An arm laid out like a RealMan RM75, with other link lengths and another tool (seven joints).
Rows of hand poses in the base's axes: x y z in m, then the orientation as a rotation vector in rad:
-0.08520 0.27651 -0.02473 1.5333 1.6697 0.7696
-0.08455 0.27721 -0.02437 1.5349 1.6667 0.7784
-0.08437 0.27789 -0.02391 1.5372 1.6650 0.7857
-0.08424 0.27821 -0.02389 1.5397 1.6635 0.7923
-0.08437 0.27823 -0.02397 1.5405 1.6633 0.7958
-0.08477 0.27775 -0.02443 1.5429 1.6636 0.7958
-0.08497 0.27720 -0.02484 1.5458 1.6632 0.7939
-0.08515 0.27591 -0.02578 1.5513 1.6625 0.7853
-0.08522 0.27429 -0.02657 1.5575 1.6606 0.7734
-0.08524 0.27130 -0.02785 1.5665 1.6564 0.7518
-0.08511 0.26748 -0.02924 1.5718 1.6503 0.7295
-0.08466 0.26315 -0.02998 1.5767 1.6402 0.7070
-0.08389 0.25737 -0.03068 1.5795 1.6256 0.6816
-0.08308 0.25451 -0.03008 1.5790 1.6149 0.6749
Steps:
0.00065 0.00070 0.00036 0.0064 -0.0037 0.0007
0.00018 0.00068 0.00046 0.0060 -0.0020 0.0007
0.00013 0.00032 0.00002 0.0056 -0.0015 0.0006
-0.00013 0.00002 -0.00008 0.0027 -0.0007 0.0009
-0.00040 -0.00048 -0.00046 0.0014 0.0015 -0.0006
-0.00020 -0.00055 -0.00041 0.0004 0.0019 -0.0019
-0.00018 -0.00129 -0.00094 -0.0025 0.0052 -0.0054
-0.00007 -0.00162 -0.00079 -0.0043 0.0059 -0.0076
-0.00002 -0.00299 -0.00128 -0.0091 0.0091 -0.0134
0.00013 -0.00382 -0.00139 -0.0119 0.0063 -0.0135
0.00045 -0.00433 -0.00074 -0.0126 0.0038 -0.0160
0.00077 -0.00578 -0.00070 -0.0161 0.0010 -0.0191
0.00081 -0.00286 0.00060 -0.0058 -0.0047 -0.0089

